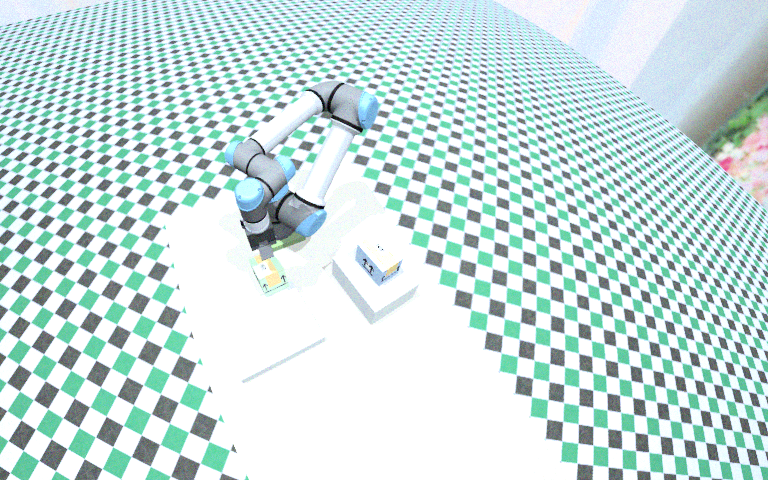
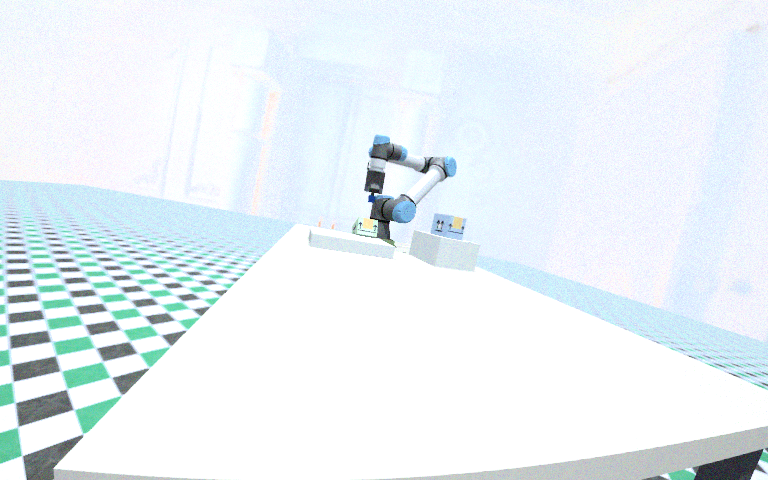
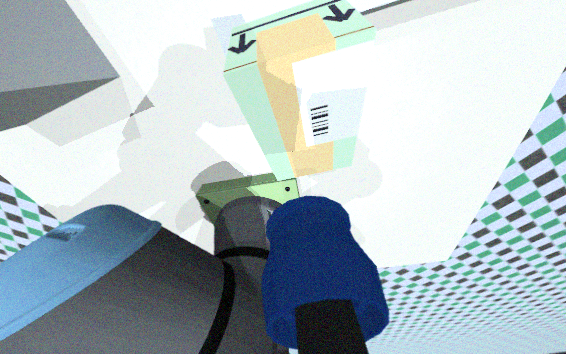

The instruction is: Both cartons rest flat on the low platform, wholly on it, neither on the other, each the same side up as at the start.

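Note:
A pale green carton with tan tape, a barcode label and arrow marks rests flat on the low white platform, near the platform's end by the arm's base. A blue carton stands on the taller white block to the right, off the platform. My dark blue suction cup hangs just above the green carton with a gap between them. It holds nothing.
The arm's base stands on a green mounting plate right behind the green carton. The platform and block sit on a wide white table. A checkered floor surrounds the table.

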